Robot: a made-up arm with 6 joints. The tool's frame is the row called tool.
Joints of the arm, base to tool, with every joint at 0 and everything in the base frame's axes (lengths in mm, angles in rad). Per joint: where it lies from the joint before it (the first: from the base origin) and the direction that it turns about. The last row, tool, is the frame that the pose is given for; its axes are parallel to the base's.
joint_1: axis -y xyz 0 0 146.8
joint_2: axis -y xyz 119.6 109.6 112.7
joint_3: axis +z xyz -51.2 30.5 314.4
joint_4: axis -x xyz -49 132.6 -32.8
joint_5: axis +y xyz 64.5 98.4 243
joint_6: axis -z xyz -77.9 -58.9 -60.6
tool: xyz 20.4 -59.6 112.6
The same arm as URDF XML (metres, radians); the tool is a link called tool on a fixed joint. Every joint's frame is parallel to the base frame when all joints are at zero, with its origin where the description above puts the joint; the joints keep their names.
<robot name="arm">
<joint name="tool_fixed" type="fixed"><parent link="link6"/><child link="tool"/><origin xyz="0.0204 -0.0596 0.1126" rpy="0 0 0"/></joint>
<joint name="joint_6" type="continuous"><parent link="link5"/><child link="link6"/><origin xyz="-0.0779 -0.0589 -0.0606" rpy="0 0 0"/><axis xyz="0 0 -1"/></joint>
<joint name="joint_5" type="continuous"><parent link="link4"/><child link="link5"/><origin xyz="0.0645 0.0984 0.243" rpy="0 0 0"/><axis xyz="0 1 0"/></joint>
<joint name="joint_4" type="continuous"><parent link="link3"/><child link="link4"/><origin xyz="-0.049 0.1326 -0.0328" rpy="0 0 0"/><axis xyz="-1 0 0"/></joint>
<joint name="joint_3" type="continuous"><parent link="link2"/><child link="link3"/><origin xyz="-0.0512 0.0305 0.3144" rpy="0 0 0"/><axis xyz="0 0 1"/></joint>
<joint name="joint_2" type="continuous"><parent link="link1"/><child link="link2"/><origin xyz="0.1196 0.1096 0.1127" rpy="0 0 0"/><axis xyz="0 -1 0"/></joint>
<joint name="joint_1" type="continuous"><parent link="base_link"/><child link="link1"/><origin xyz="0 0 0.1468" rpy="0 0 0"/><axis xyz="0 -1 0"/></joint>
<link name="base_link"/>
<link name="link1"/>
<link name="link2"/>
<link name="link3"/>
<link name="link4"/>
<link name="link5"/>
<link name="link6"/>
<link name="tool"/>
</robot>

